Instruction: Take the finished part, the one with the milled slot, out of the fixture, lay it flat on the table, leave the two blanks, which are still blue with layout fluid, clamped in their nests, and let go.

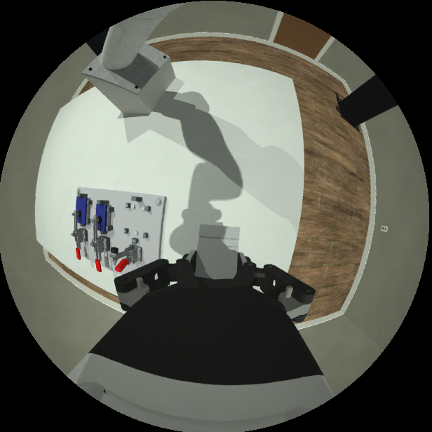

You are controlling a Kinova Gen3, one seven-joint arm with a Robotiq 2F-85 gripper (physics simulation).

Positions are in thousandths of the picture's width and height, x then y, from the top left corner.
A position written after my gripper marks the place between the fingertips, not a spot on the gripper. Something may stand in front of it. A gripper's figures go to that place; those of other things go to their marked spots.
Labels:
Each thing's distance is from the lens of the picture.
my gripper (501, 598): 0.18 m
fixture plate (351, 513): 0.33 m

